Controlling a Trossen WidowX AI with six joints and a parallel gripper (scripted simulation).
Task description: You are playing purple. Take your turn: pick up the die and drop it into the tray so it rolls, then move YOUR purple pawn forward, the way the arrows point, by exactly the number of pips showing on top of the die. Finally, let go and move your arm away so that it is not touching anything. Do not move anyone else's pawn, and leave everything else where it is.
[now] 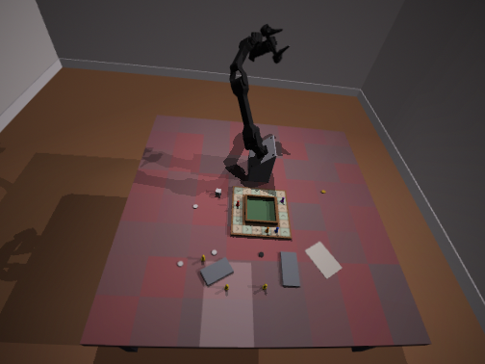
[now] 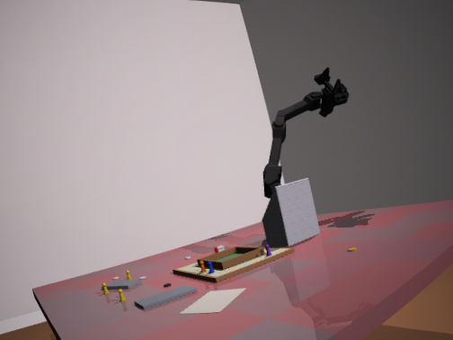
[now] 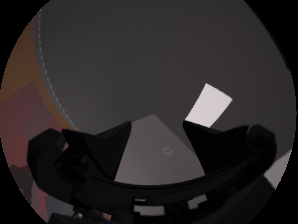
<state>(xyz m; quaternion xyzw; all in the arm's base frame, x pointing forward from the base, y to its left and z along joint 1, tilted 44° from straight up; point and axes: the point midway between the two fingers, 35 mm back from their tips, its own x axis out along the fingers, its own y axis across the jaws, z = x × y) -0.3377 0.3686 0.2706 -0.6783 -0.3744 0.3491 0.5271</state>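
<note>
The white die is 520 mm ahead of my gripper tip, 330 mm to the right of it and 580 mm below it. Also, from my gripper tip: purple pawn: 580 mm ahead, 560 mm below; then red pawn: 600 mm ahead, 230 mm to the right, 560 mm below; then yellow piece: 510 mm ahead, 250 mm to the left, 590 mm below.
</note>
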